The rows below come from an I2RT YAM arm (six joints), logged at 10 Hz.
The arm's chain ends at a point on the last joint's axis. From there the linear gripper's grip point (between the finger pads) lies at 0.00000 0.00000 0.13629 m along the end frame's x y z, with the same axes.
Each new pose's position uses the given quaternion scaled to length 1; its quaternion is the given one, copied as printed.
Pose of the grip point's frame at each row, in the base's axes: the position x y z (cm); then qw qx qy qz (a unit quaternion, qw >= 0):
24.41 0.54 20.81 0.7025 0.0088 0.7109 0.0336
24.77 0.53 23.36 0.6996 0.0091 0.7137 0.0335
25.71 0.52 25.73 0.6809 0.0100 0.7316 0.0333
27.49 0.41 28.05 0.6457 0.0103 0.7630 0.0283
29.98 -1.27 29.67 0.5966 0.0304 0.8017 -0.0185
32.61 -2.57 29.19 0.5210 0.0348 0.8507 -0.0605
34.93 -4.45 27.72 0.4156 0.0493 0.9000 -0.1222
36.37 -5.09 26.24 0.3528 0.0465 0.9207 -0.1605
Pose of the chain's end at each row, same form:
10.79 0.06 20.96 0.7025 0.0088 0.7109 0.0336
11.15 0.05 23.62 0.6996 0.0091 0.7137 0.0335
12.12 0.04 26.69 0.6809 0.0100 0.7316 0.0333
14.05 0.00 30.29 0.6457 0.0103 0.7630 0.0283
16.96 -0.37 33.59 0.5966 0.0304 0.8017 -0.0185
20.59 -0.67 35.32 0.5210 0.0348 0.8507 -0.0605
24.90 -0.89 36.23 0.4156 0.0493 0.9000 -0.1222
27.72 -0.62 35.77 0.3528 0.0465 0.9207 -0.1605

